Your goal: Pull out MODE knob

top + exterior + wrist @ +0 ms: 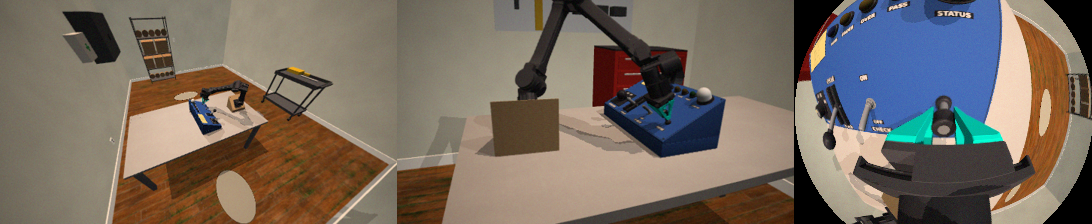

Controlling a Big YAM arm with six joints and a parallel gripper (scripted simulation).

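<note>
Now: the toggle 12 cm to the left of my hand, 1 cm below it and 1 cm behind it. The rest, counted from my hand: black lever 24 cm to the left, 5 cm behind; black knob right at my hand; blue sloped console 19 cm to the left, 3 cm below, 2 cm ahead.
</note>
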